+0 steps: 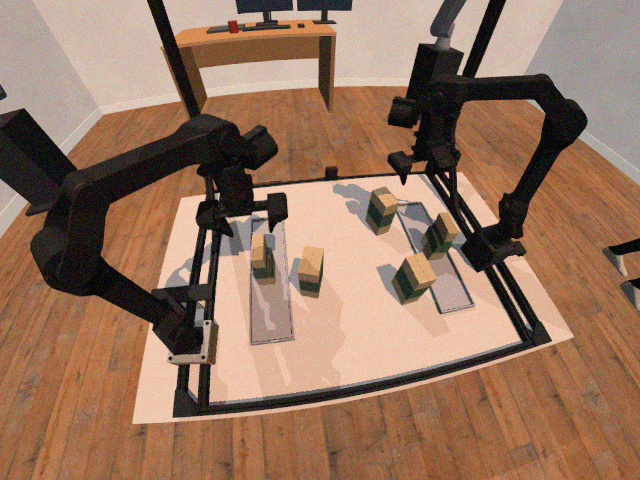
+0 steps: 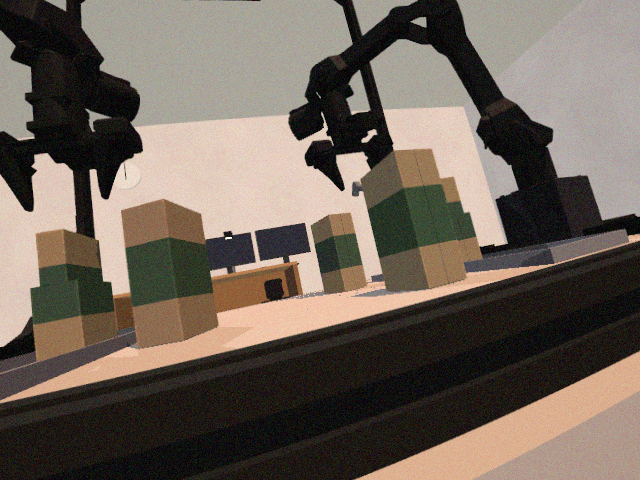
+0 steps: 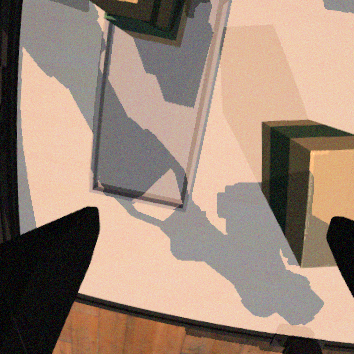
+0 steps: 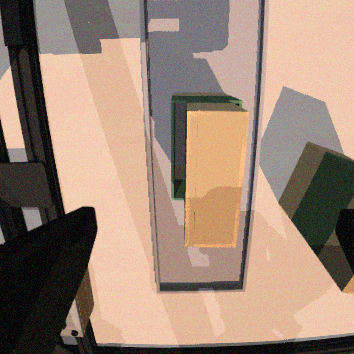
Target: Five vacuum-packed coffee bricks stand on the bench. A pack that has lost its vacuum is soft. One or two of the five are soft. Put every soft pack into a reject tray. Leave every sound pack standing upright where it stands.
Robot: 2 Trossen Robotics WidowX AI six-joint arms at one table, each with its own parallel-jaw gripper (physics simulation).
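Places are measured from the left arm's base along level axes (x ahead, y left, z up), in centimetres.
Pixels of known places: left gripper, fingertip midpoint: (image 1: 416, 181) (image 3: 216, 223); right gripper, fingertip midpoint: (image 1: 251, 233) (image 2: 67, 204) (image 4: 218, 219); left arm's base at its link origin: (image 1: 496, 238) (image 2: 539, 187); right arm's base at its link origin: (image 1: 189, 340).
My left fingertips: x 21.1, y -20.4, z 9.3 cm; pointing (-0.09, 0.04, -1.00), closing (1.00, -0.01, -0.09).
Ahead of a thing's pixels: the offset from my left fingertips to its top centre. "*": to the spot under its first point.
A stepped tan-and-green pack @[dx +47.2, dy +6.0, dz -5.1 cm] (image 1: 264, 277) (image 2: 56, 299) (image 4: 217, 175) stands upright inside the left-hand tray @[dx +46.6, dy +5.7, dz -18.1 cm] (image 1: 251, 310) (image 4: 155, 250). My right gripper (image 1: 251, 231) (image 2: 67, 203) (image 4: 218, 219) is open, above and behind it. A straight pack @[dx +35.4, dy +13.3, dz -5.4 cm] (image 1: 311, 263) (image 2: 164, 268) (image 4: 322, 200) stands beside that tray. Another stepped pack @[dx -5.0, dy +12.9, dz -9.2 cm] (image 1: 439, 236) (image 3: 155, 22) stands in the right-hand tray (image 1: 457, 309) (image 3: 140, 198). Packs stand left of it at the front @[* dx +13.1, dy +24.8, dz -7.0 cm] (image 1: 413, 279) (image 2: 408, 222) and back @[* dx +10.2, dy +1.0, dz -8.1 cm] (image 1: 381, 209) (image 2: 338, 253) (image 3: 287, 185). My left gripper (image 1: 428, 170) (image 2: 356, 175) (image 3: 216, 223) is open, above the table's back right.
A black frame @[* dx +32.1, dy +43.3, dz -18.1 cm] (image 1: 361, 390) (image 2: 310, 382) borders the bench. A wooden desk (image 1: 258, 46) with monitors stands behind. Arm shadows fall across both trays.
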